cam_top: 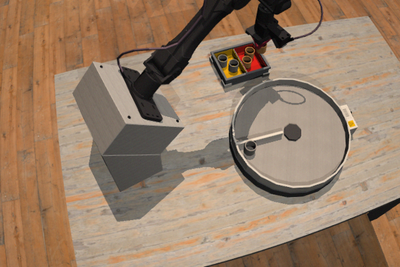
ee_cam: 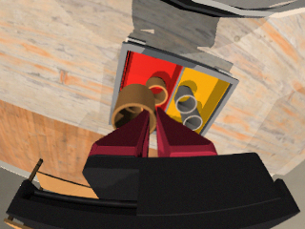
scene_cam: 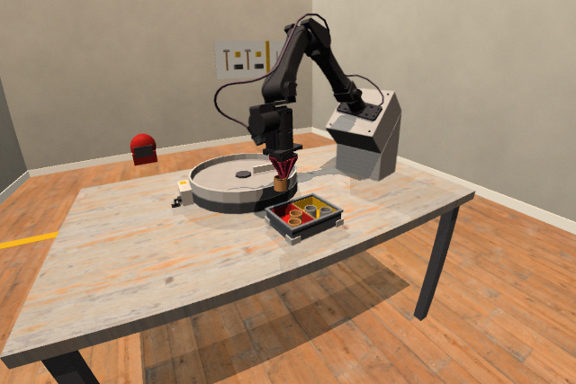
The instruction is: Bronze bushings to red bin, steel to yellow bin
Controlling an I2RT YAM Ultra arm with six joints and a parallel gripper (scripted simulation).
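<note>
My hand is 4 cm to the right of the red bin and 14 cm above it. Round my hand: turntable (1 cm behind, 32 cm to the right, 10 cm below); two-part bin tray (4 cm behind, 4 cm to the left, 13 cm below); yellow bin (9 cm behind, 4 cm to the left, 14 cm below).
</note>
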